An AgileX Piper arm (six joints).
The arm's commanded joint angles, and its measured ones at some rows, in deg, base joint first. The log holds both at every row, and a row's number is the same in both.
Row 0, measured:
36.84 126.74 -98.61 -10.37 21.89 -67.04
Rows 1 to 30, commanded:
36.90 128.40 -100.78 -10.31 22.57 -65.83
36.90 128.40 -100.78 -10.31 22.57 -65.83
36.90 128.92 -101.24 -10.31 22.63 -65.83
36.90 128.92 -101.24 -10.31 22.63 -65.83
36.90 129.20 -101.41 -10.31 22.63 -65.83
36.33 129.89 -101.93 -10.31 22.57 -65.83
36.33 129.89 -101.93 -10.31 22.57 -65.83
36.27 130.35 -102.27 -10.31 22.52 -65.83
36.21 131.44 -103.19 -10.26 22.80 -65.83
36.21 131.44 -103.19 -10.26 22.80 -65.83
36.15 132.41 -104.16 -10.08 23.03 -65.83
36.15 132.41 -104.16 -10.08 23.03 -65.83
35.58 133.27 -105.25 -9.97 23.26 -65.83
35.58 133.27 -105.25 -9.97 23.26 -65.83
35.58 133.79 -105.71 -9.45 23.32 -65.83
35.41 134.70 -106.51 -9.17 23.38 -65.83
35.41 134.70 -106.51 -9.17 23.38 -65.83
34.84 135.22 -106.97 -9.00 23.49 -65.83
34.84 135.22 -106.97 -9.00 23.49 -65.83
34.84 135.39 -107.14 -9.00 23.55 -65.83
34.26 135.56 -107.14 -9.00 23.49 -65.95
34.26 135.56 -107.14 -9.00 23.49 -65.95
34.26 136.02 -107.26 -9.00 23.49 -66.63
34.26 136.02 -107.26 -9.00 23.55 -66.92
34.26 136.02 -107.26 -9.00 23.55 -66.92
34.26 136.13 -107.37 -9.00 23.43 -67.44
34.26 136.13 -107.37 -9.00 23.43 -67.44
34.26 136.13 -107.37 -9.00 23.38 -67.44
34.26 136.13 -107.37 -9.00 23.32 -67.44
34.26 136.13 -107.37 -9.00 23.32 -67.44
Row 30, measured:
34.49 136.08 -106.80 -8.54 24.12 -66.75
